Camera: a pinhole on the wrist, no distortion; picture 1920 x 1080 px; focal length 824.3 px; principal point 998.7 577.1 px. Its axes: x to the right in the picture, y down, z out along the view. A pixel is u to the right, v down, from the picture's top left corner.
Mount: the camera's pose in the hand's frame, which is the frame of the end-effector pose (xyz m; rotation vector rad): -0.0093 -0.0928 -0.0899 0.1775 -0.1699 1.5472
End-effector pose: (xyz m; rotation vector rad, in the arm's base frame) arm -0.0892 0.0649 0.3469 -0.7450 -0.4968 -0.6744
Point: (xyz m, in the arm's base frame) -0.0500 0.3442 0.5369
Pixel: 1624 476
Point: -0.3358 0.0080 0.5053
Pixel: 498 713
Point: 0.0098 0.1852 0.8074
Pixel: outside the picture
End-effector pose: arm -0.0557 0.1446 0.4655 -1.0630 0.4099 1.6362
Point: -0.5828 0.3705 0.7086
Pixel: 1906 672
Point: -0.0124 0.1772 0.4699
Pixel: 1593 353
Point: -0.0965 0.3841 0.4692
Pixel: 1334 125
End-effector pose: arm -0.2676 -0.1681 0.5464 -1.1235 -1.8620 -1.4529
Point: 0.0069 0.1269 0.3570
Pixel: 1731 1022
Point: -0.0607 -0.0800 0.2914
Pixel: outside the picture
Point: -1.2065 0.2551 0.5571
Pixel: outside the picture
